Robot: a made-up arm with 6 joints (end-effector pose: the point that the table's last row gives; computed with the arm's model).
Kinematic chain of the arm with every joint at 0, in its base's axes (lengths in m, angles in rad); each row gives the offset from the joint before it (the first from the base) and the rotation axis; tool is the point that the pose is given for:
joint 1: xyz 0 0 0.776 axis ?
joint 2: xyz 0.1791 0 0 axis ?
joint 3: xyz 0 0 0.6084 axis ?
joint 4: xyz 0 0 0.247 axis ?
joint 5: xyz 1.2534 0 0 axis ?
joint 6: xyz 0.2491 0 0 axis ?
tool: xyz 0 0 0
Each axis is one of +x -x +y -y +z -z.
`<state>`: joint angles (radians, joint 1 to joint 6).
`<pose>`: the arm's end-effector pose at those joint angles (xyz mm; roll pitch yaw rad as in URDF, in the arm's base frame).
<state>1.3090 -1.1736 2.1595 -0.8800 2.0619 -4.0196</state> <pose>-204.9 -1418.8 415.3 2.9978 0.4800 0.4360</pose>
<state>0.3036 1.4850 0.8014 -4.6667 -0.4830 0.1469</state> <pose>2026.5 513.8 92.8 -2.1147 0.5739 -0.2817</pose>
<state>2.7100 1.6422 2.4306 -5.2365 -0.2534 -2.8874</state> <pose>-1509.3 754.6 1944.7 2.0216 -0.6412 2.4357</pose>
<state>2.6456 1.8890 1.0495 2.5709 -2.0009 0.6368</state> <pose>-1569.1 988.1 22.2 -3.0940 -0.9635 1.6096</pose>
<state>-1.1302 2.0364 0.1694 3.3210 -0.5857 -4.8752</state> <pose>304.6 -588.4 -1006.2 1.9117 1.2724 -0.7881</pose>
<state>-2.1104 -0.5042 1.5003 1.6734 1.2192 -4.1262</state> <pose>651.7 635.4 2430.2 0.5215 -0.3607 -0.4781</pose>
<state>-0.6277 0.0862 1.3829 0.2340 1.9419 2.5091</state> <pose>105.4 -10.0 2629.8 0.6956 0.1039 2.2949</pose>
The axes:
joint 1: +z
joint 2: +y
joint 3: -y
joint 4: -x
joint 5: -y
joint 6: -x

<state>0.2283 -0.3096 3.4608 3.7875 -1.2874 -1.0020</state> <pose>-830.0 -45.1 223.1 -1.2369 0.9019 1.4281</pose>
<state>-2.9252 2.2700 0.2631 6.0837 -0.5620 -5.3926</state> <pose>-123.5 -54.1 -992.1 2.3511 0.5780 0.0900</pose>
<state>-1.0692 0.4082 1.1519 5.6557 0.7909 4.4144</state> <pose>489.5 -1108.9 2588.9 -2.7002 -1.1190 -2.3427</pose>
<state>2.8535 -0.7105 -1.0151 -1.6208 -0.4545 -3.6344</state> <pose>-1246.0 255.3 1035.0 -0.8968 0.2512 -2.9599</pose>
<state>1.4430 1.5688 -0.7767 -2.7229 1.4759 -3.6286</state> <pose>88.4 -103.3 -149.7 -3.0076 -0.6047 -1.1842</pose>
